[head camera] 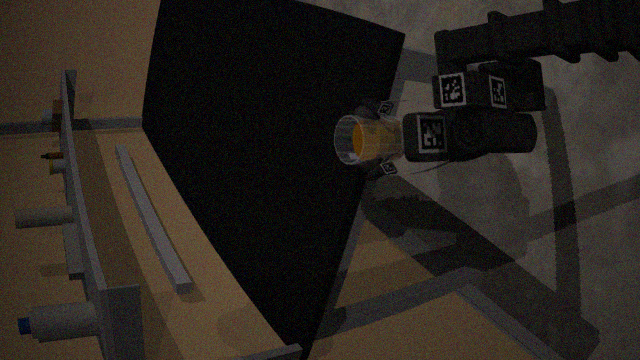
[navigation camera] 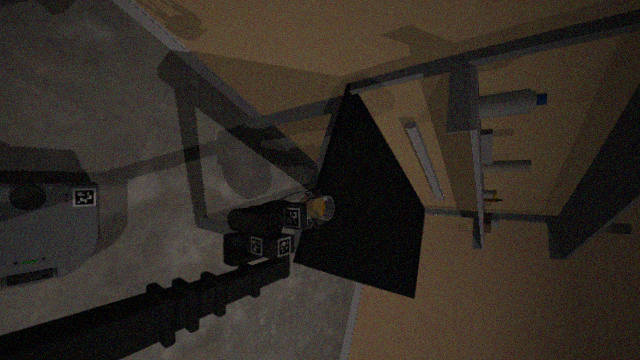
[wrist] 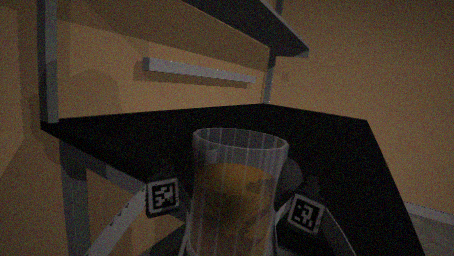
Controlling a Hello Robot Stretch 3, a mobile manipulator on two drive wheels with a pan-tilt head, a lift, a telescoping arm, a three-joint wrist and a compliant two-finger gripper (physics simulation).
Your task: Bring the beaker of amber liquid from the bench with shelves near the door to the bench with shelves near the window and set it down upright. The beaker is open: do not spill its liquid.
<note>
I see my gripper [head camera: 360, 139] and a beaker of amber liquid [head camera: 356, 139].
The beaker of amber liquid shows as well in the wrist view [wrist: 236, 171]. My gripper shows as well in the navigation camera view [navigation camera: 321, 207].
</note>
